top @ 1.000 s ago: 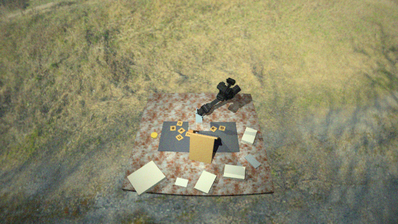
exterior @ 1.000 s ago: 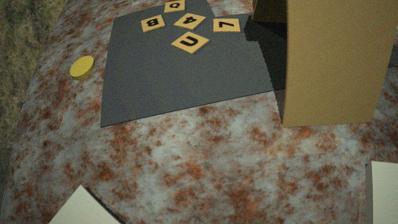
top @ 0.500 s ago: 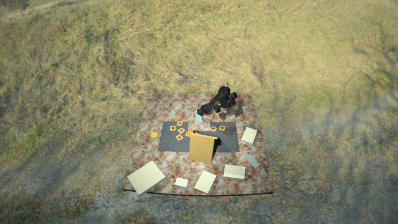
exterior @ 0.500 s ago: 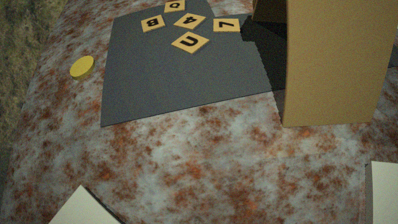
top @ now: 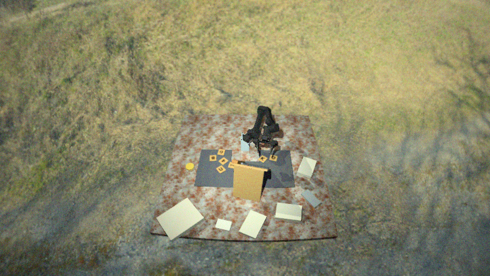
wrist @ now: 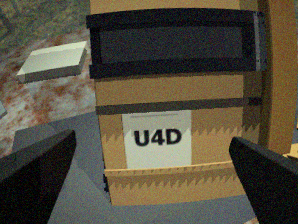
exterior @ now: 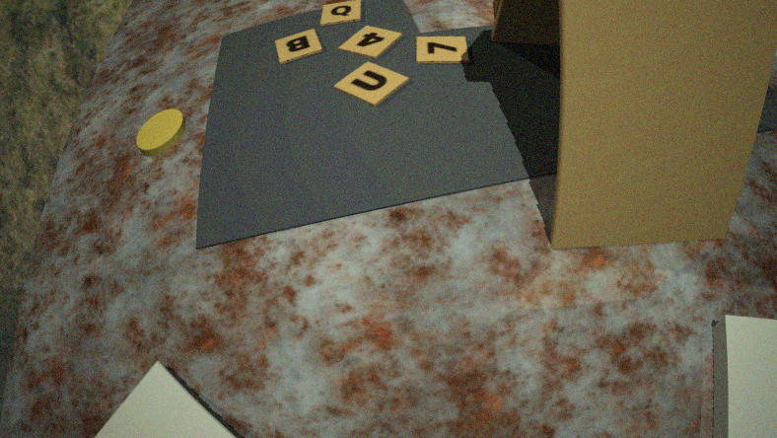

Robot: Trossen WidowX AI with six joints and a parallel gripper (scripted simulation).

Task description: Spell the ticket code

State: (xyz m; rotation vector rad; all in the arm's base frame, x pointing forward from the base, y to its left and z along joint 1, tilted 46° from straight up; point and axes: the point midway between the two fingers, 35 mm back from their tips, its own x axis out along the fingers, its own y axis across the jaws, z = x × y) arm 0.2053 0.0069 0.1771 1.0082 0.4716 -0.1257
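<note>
My gripper tip is 9 cm past the tan letter tile, 10 cm to the right of it and 17 cm above it. The rest, counted from my gripper tip: grey mat: 4 cm behind, 14 cm to the right, 17 cm below; then grey block: 33 cm ahead, 33 cm to the left, 17 cm below; then white ticket: 6 cm ahead, 2 cm to the right, 10 cm below.
</note>
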